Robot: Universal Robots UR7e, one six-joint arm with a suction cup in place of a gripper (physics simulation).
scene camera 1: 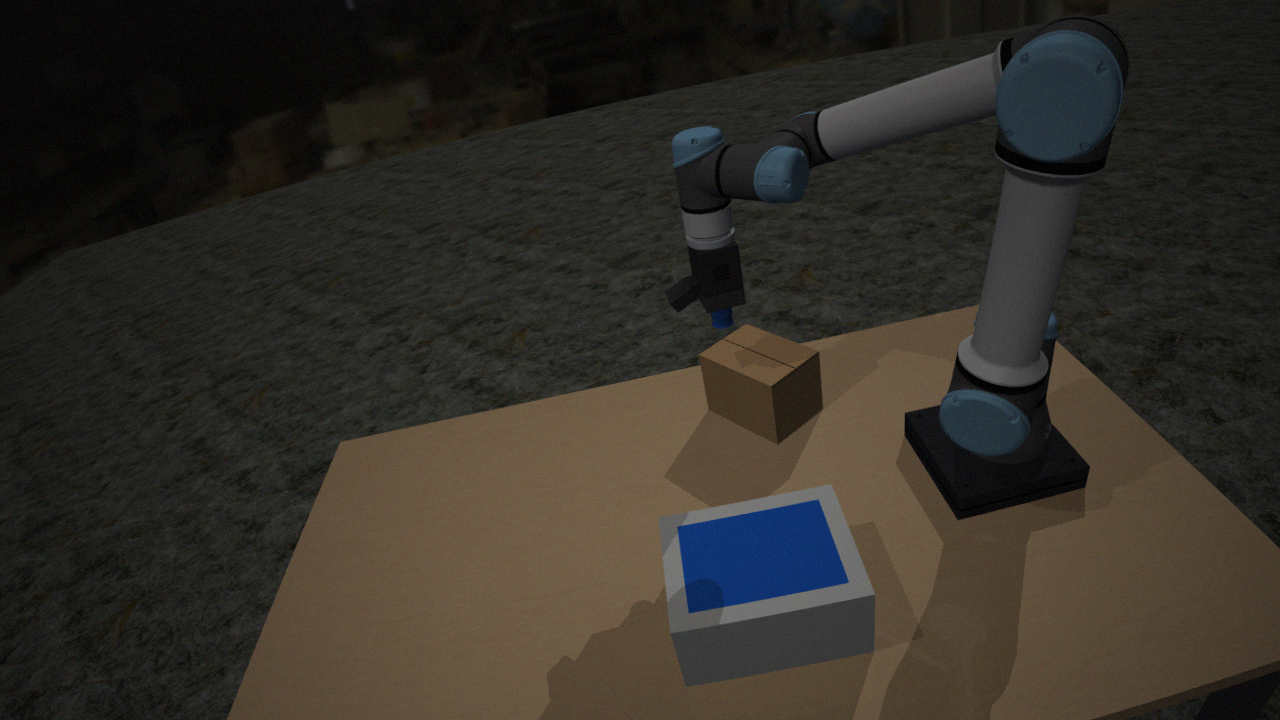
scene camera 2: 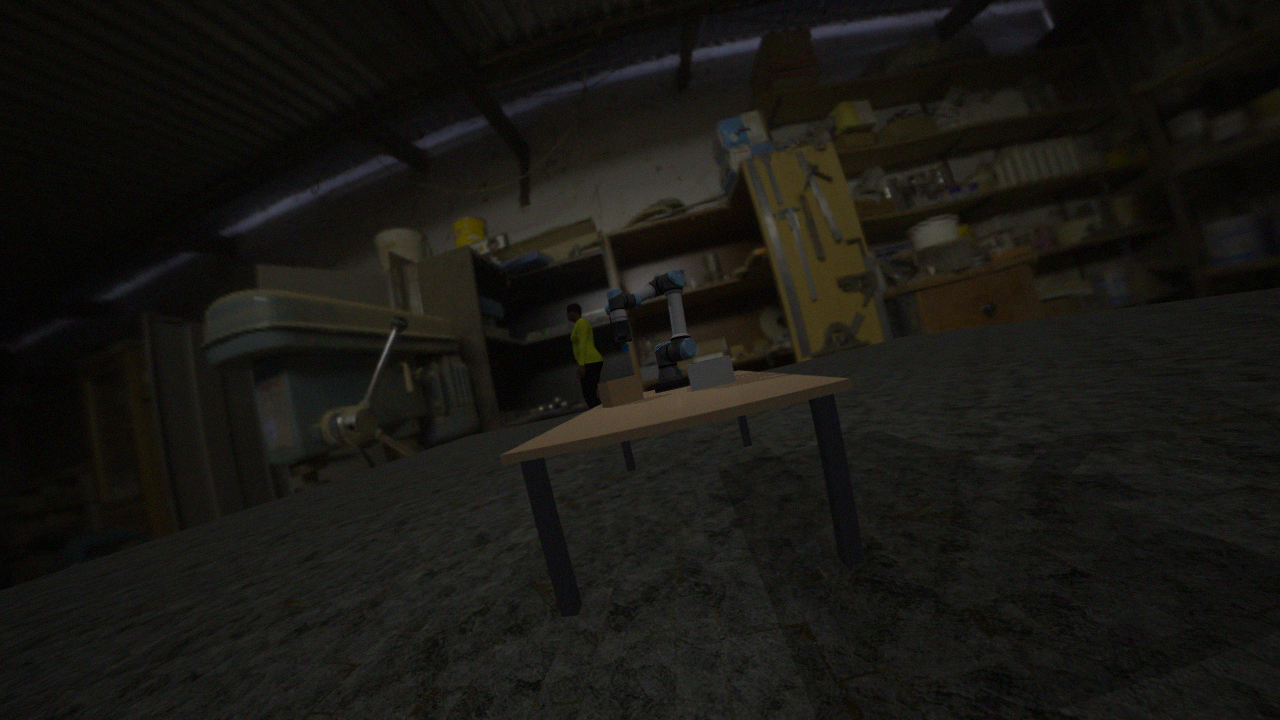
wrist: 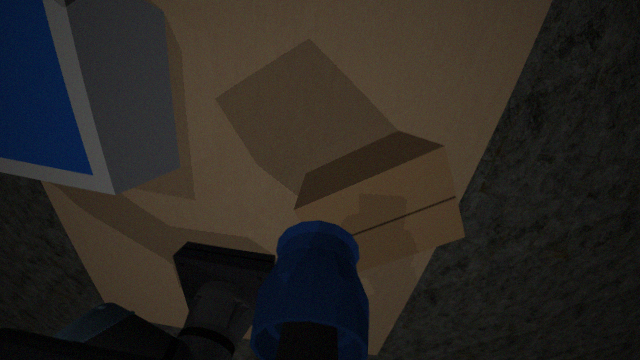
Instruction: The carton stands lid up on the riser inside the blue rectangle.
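Where they show: hand at its tool point: (scene camera 1: 723, 322) (scene camera 2: 625, 351) (wrist: 317, 255); arm's base at its link origin: (scene camera 2: 670, 380) (wrist: 228, 302).
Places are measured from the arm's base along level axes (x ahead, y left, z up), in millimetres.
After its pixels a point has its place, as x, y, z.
Note:
A brown carton (scene camera 1: 762, 385) @(348, -184, 76) (scene camera 2: 621, 391) @(398, -264, 17) (wrist: 400, 215) @(345, -296, 83) stands on the table near its back edge, with its seamed lid facing up. It is apart from the riser. The riser (scene camera 1: 778, 637) @(462, 272, 26) (scene camera 2: 711, 371) @(581, 166, 21) (wrist: 130, 100) @(446, 73, 25) is a light grey block with a blue rectangle (scene camera 1: 760, 546) @(450, 162, 73) (wrist: 30, 90) @(452, 148, 73) on its top. No carton stands on the visible part of the rectangle. My gripper (scene camera 1: 722, 324) (scene camera 2: 625, 347) (wrist: 318, 231), a blue suction cup, is open and hangs a little above the carton, apart from its lid. The cup hides part of the carton in the wrist view.
The wooden table (scene camera 1: 447, 537) @(949, -132, -47) (scene camera 2: 716, 404) @(1172, 70, -47) (wrist: 225, 30) @(553, -32, -47) carries the arm's black base plate (scene camera 1: 1020, 492) @(34, 115, -20) (wrist: 225, 257) @(128, 0, -19), right of the carton in scene camera 1. Dark shadows fall across the table. A person (scene camera 2: 583, 344) in a yellow top shows behind the table.

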